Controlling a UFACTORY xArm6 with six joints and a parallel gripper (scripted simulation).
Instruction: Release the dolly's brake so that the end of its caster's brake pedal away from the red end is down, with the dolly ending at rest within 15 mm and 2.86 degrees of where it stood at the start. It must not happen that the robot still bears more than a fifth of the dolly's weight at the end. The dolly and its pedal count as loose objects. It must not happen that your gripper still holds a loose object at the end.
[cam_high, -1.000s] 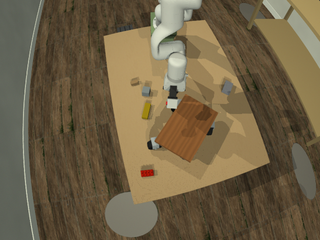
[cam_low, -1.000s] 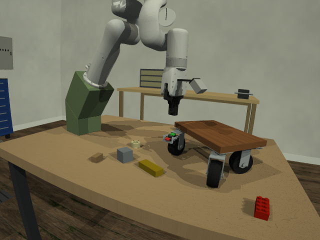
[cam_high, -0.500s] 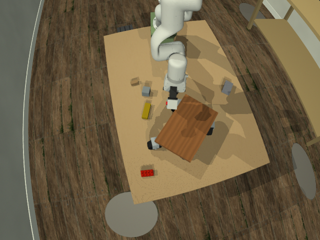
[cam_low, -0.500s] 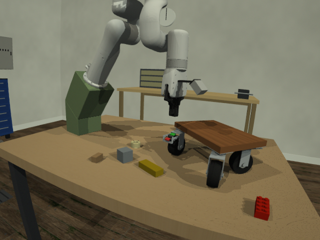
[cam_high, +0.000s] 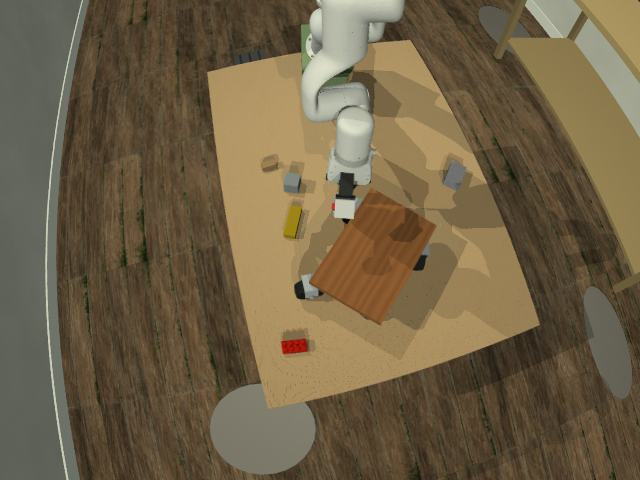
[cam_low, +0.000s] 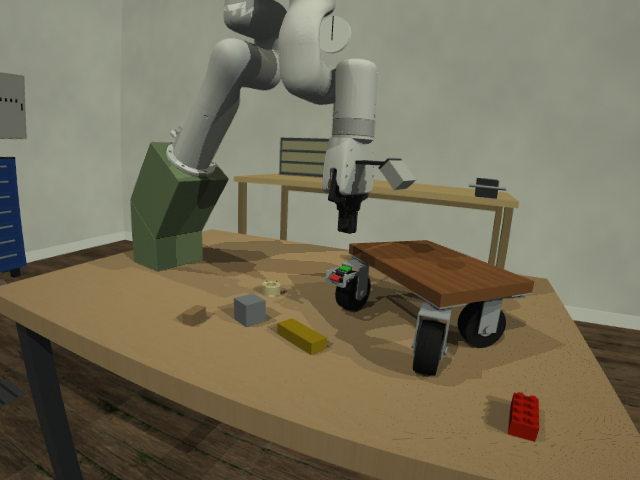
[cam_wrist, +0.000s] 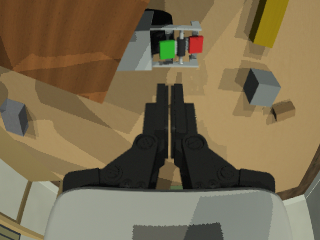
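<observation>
Now: hand 100 mm above the brake pedal and 10 mm to the left of it. Round my hand: cream ring 170 mm below, 170 mm behind, 20 mm to the left; yellow block 170 mm below, 140 mm to the right, 10 mm behind; grey cube 160 mm below, 130 mm behind, 120 mm to the right.
</observation>
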